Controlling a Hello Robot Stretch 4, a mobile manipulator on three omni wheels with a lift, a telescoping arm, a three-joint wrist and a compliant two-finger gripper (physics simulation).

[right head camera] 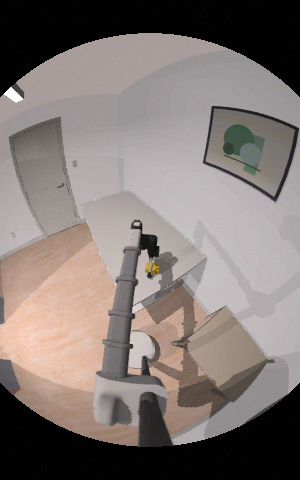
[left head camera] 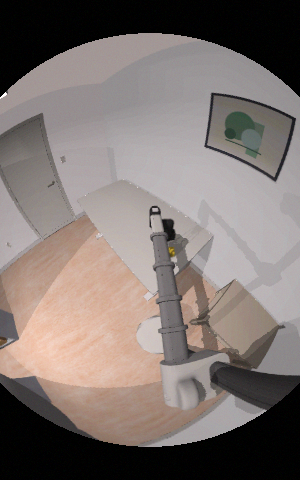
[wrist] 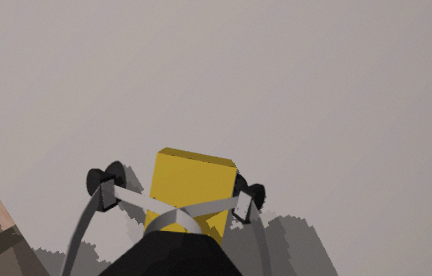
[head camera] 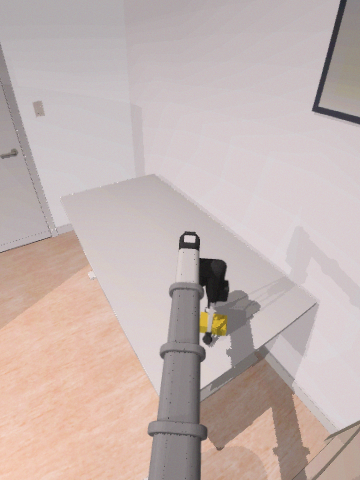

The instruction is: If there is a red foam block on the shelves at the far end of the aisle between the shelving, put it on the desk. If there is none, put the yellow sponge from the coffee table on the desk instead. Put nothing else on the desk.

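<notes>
The yellow sponge rests on the pale desk, near its right-hand end. My gripper is open at desk height, with its fingers on either side of the sponge. In the wrist view a gap shows between the left finger and the sponge; the right fingertip is very close to the sponge's side, and I cannot tell whether they touch. The arm hides part of the desk. No red foam block, shelves or coffee table show.
A wall runs along the desk's far long side, with a framed picture above. A beige piece of furniture stands right of the desk's near end. A round white object is below the arm. A door is at left.
</notes>
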